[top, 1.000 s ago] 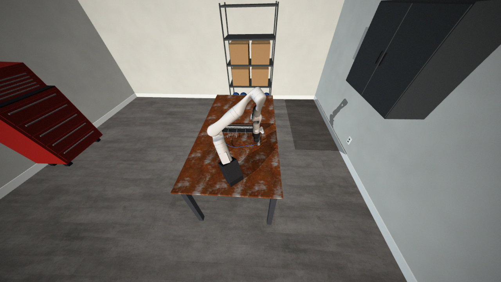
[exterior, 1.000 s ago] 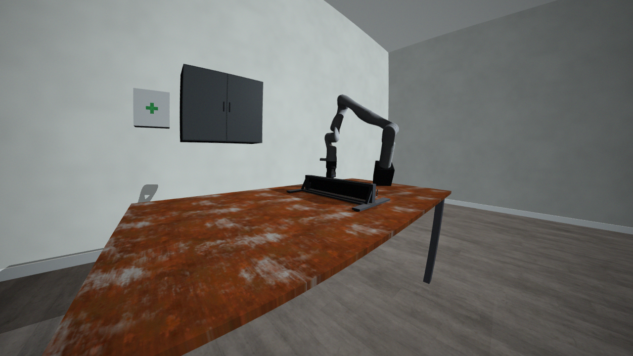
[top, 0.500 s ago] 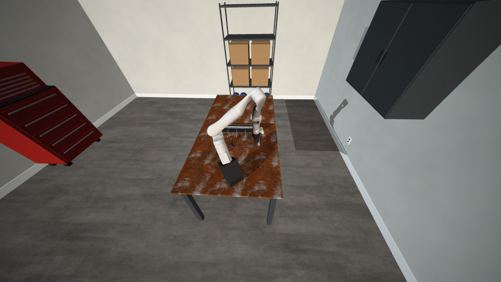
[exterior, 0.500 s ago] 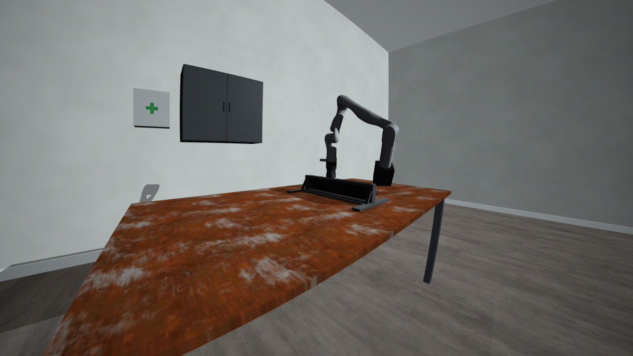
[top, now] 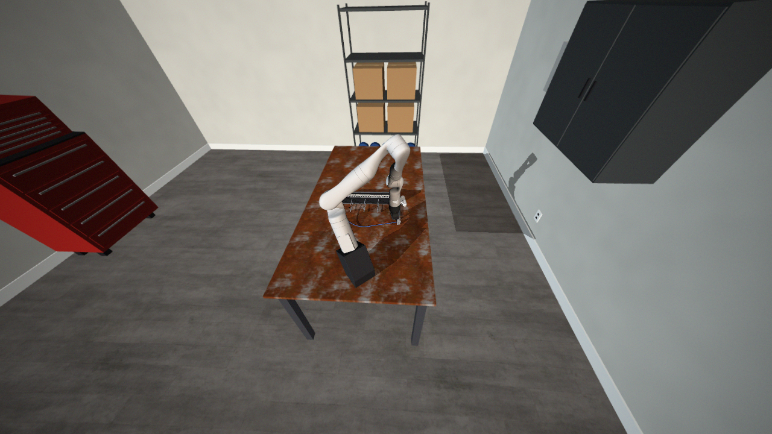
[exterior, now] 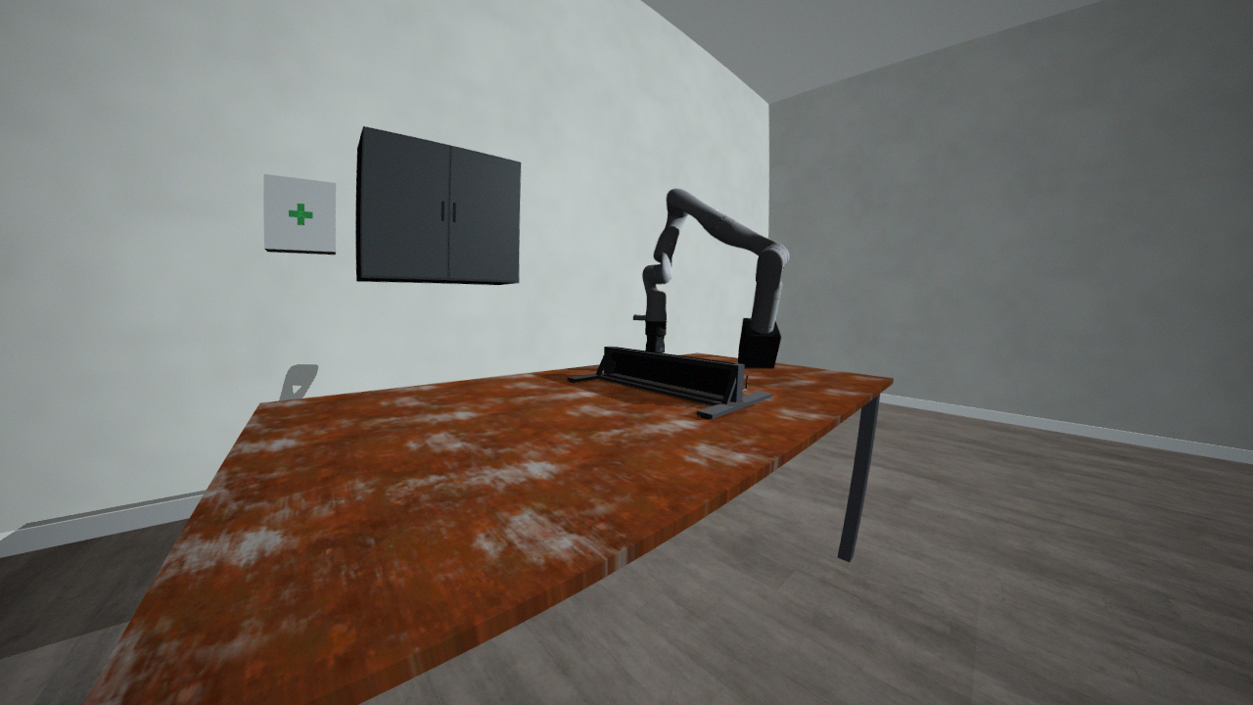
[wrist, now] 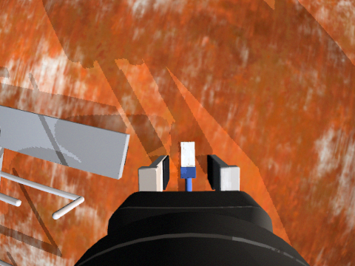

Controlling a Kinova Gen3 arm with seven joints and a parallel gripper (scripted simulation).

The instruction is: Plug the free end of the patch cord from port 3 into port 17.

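My hand is 10 mm to the left of the plug and 10 mm above it.
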